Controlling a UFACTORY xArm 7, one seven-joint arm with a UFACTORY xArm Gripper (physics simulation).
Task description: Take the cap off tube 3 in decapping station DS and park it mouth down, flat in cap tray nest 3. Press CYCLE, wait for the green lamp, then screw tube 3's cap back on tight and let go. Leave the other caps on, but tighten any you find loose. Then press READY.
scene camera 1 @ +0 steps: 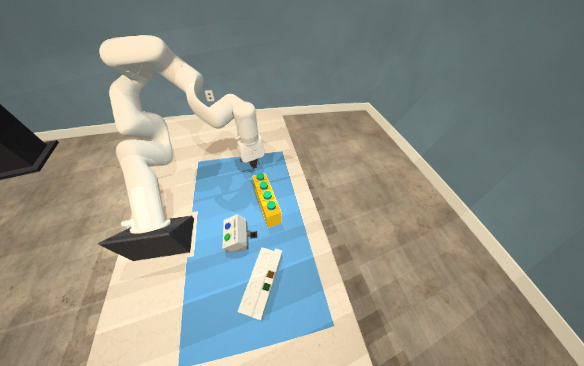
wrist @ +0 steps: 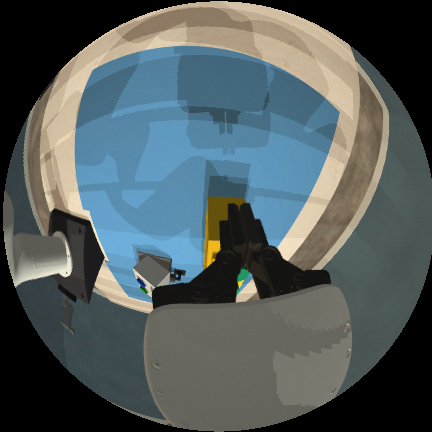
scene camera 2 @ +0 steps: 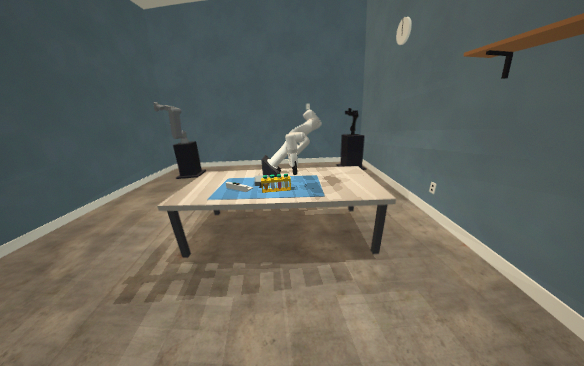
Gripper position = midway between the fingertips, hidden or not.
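Observation:
My gripper (wrist: 236,216) is here in the wrist view. I can see a grey box as well, at (scene camera 1: 235,230) and again at (wrist: 151,270). As for the blue mat, I find it at (scene camera 1: 215,281), at (scene camera 2: 301,186) and at (wrist: 157,131).

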